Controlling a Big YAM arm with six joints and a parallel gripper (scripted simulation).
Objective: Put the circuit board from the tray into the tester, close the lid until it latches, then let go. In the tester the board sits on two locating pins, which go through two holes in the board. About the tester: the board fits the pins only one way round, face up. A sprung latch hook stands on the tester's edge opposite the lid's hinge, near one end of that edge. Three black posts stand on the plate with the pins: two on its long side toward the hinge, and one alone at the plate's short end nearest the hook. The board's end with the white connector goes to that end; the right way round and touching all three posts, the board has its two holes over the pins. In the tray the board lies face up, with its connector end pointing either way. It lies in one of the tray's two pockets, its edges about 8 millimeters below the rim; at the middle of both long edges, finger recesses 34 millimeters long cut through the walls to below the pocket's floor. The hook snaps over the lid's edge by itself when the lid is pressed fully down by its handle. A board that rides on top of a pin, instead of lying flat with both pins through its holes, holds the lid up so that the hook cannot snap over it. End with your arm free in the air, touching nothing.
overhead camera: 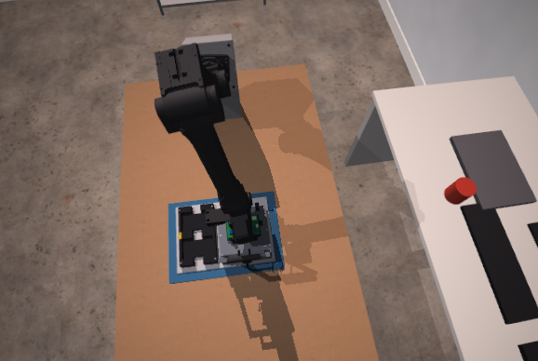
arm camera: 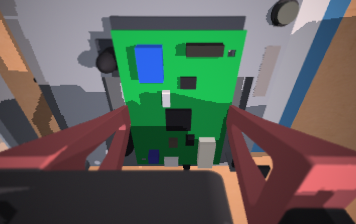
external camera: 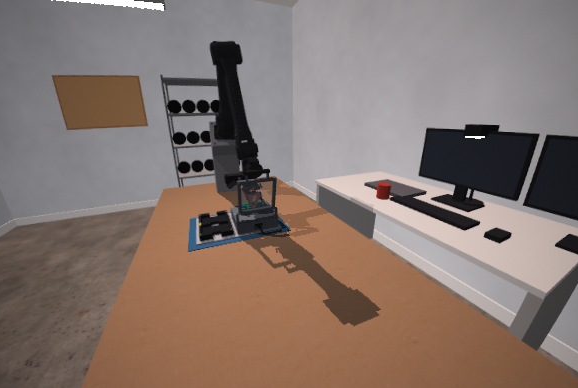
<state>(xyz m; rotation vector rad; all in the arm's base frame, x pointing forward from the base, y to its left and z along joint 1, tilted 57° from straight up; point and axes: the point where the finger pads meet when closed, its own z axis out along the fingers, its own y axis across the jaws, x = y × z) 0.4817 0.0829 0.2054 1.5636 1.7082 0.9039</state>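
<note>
Now: hand right at the green circuit board. Also, from my hand: clear lid 12 cm ahead, 2 cm to the left, 9 cm above.
</note>
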